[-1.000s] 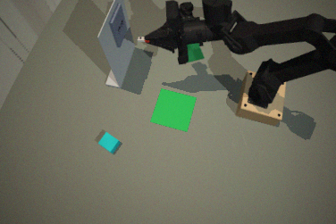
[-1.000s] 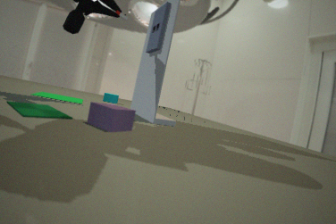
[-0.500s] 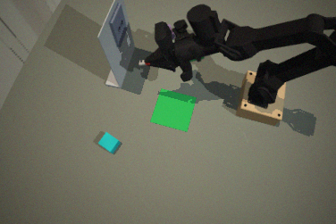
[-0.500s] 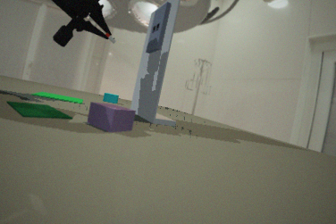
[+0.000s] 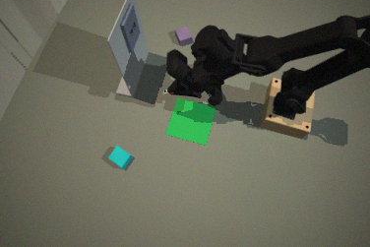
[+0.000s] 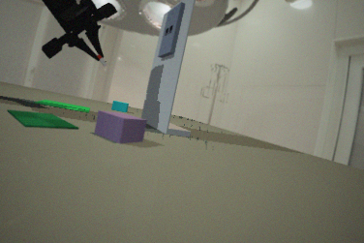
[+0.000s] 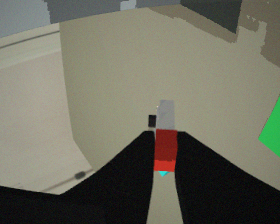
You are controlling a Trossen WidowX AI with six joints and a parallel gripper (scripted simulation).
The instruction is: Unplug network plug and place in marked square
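My gripper tip is 130 mm above the bright green marked square, 60 mm past it and 10 mm to the right of it. The rest, counted from my gripper tip: cyan cube (180 mm to the left, 120 mm below, 90 mm ahead); grey panel (150 mm ahead, 90 mm to the right); white plug (10 mm ahead).
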